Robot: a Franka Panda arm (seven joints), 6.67 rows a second.
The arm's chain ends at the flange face. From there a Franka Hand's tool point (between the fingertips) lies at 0.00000 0.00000 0.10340 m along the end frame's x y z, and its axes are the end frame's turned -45 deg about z.
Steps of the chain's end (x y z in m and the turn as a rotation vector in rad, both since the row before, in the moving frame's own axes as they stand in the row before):
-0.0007, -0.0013, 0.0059, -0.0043, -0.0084, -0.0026
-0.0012, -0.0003, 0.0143, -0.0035, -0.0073, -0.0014
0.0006, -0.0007, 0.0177, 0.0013, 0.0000, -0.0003
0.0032, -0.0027, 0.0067, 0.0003, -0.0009, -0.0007
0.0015, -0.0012, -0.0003, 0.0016, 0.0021, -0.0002
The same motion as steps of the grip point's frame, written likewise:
-0.0005, -0.0017, 0.0059, 0.0029, -0.0090, -0.0026
-0.0014, -0.0013, 0.0143, 0.0027, -0.0076, -0.0014
0.0010, -0.0002, 0.0177, 0.0009, 0.0009, -0.0003
0.0041, 0.0003, 0.0067, 0.0008, -0.0004, -0.0007
0.0022, 0.0002, -0.0003, -0.0004, 0.0026, -0.0002

